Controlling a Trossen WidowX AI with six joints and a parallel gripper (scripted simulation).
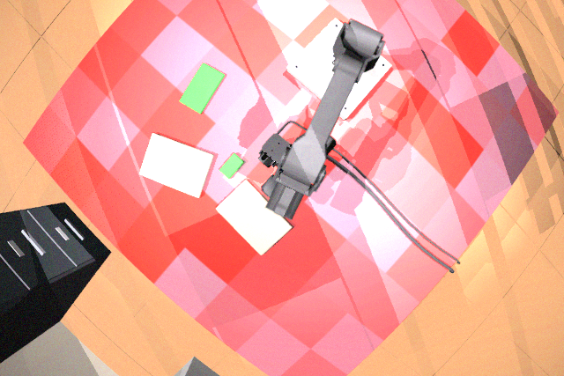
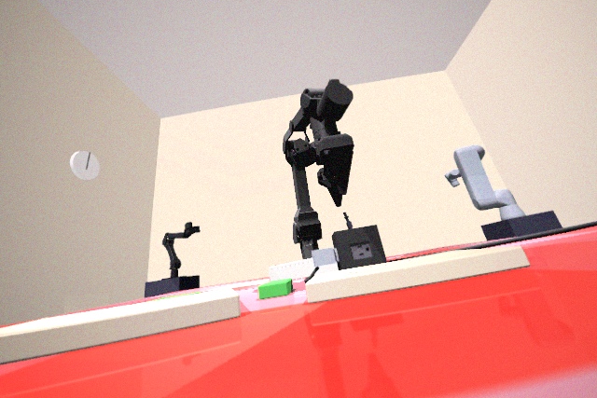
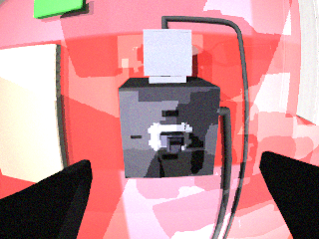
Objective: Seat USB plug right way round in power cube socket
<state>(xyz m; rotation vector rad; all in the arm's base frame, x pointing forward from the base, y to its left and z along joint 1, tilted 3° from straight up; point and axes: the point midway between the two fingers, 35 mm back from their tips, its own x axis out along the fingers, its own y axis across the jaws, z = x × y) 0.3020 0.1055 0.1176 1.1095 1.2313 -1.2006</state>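
My gripper tip is now 40 mm above the USB plug. From my gripper tip the other things lie so: green block 130 mm below, 120 mm to the right, 120 mm ahead; then green card 340 mm to the right, 130 mm below, 40 mm ahead.
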